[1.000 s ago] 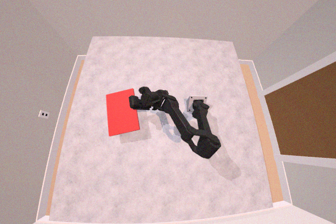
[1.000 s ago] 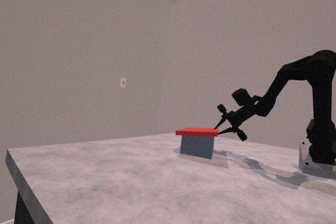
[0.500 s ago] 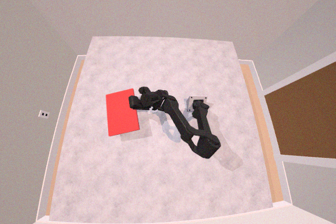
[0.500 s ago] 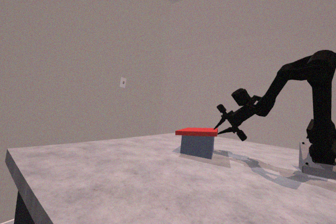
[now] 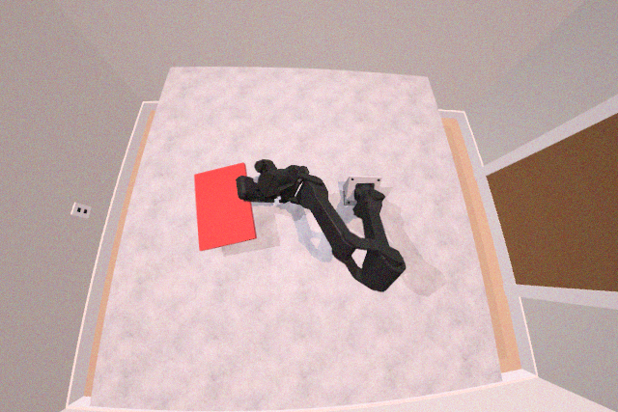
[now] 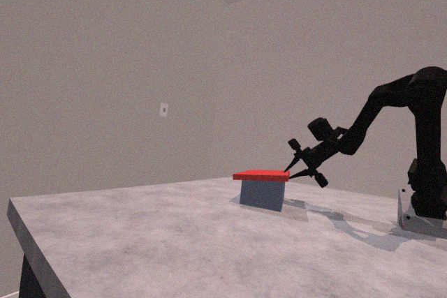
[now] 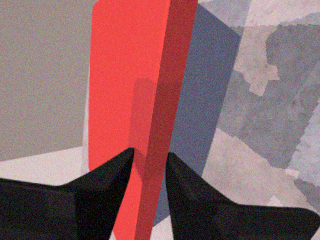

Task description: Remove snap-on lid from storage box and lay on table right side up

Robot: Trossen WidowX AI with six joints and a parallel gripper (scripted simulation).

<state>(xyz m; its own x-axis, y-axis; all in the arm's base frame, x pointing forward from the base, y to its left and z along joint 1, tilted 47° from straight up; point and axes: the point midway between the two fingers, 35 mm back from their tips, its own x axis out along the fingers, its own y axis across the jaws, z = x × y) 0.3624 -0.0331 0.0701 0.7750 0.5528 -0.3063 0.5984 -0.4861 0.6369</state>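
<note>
My gripper tip is 80 mm short of the lid and 10 mm to the right of it. From my gripper tip the other things lie so: storage box (70 mm ahead, 60 mm below, 10 mm to the left).
</note>
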